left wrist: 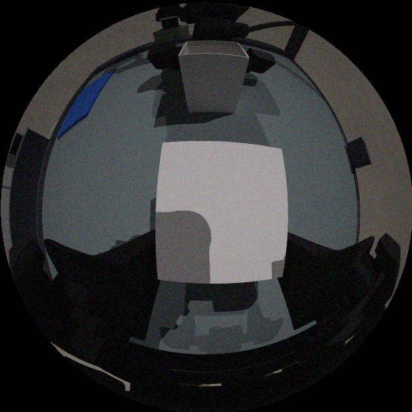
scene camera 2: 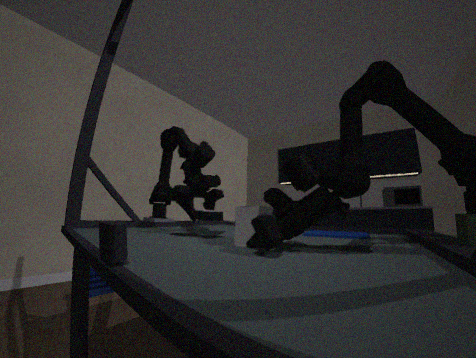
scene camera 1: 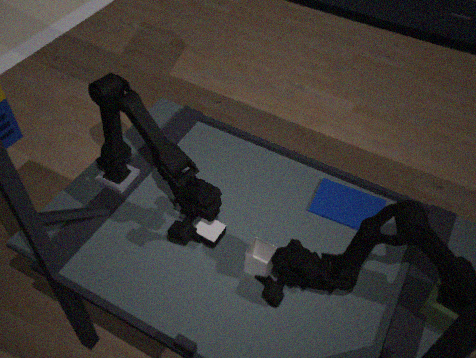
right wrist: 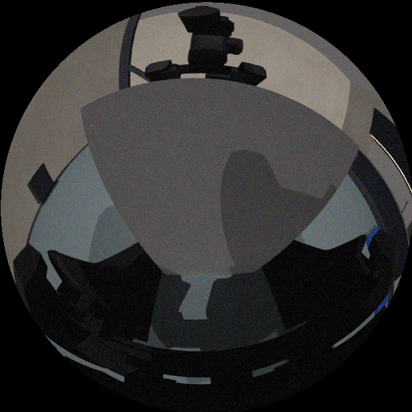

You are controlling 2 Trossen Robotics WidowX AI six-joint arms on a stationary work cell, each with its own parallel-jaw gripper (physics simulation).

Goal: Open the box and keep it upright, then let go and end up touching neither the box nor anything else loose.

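Places are measured from the left arm's base along level axes (x left, y back, z up), in centimetres.
Pixels of known places: left gripper, fingertip midpoint: [scene camera 2: 203, 220] [scene camera 1: 205, 232]; right gripper, fingertip midpoint: [scene camera 2: 254, 243]; left arm's base, link origin: [scene camera 2: 158, 218] [scene camera 1: 117, 174]; right arm's base, link origin: [scene camera 1: 453, 299].
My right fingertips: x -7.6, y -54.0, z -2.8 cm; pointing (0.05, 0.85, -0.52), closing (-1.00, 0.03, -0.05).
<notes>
Ahead of a thing's pixels: the offset from my right fingertips to its top centre. Level surfaces: height alone.
The box {dx +0.0, dy +0.5, dz +8.8 cm} [scene camera 1: 254, 265] [scene camera 2: 244, 225] [left wrist: 212, 85] [right wrist: 170, 170] is pale, upright on the table, with its open top facing up. My right gripper [scene camera 1: 268, 265] [scene camera 2: 266, 216] [right wrist: 209, 234] is shut on the box's sides, low near the table. The white square lid {dx +0.5, dy +16.6, dz +7.6 cm} [scene camera 1: 211, 230] [scene camera 2: 209, 216] [left wrist: 230, 180] is off the box. My left gripper [scene camera 1: 202, 231] [left wrist: 218, 231] is shut on the lid and holds it roughly level, low above the table, apart from the box. In scene camera 1 the lid is to the box's upper left. The lid's underside is hidden in the left wrist view.
A flat blue panel {dx +33.2, dy -15.0, dz +0.2 cm} [scene camera 1: 345, 202] [scene camera 2: 337, 234] [left wrist: 87, 102] lies near the table's far edge. The grey-green table {dz -0.6 cm} [scene camera 1: 150, 280] [scene camera 2: 300, 285] has a dark raised frame. A small dark block {dx -29.1, dy +6.7, dz +5.2 cm} [scene camera 1: 185, 345] [scene camera 2: 113, 242] [left wrist: 359, 152] is at its edge. A dark post [scene camera 1: 55, 280] stands at the left.
</notes>
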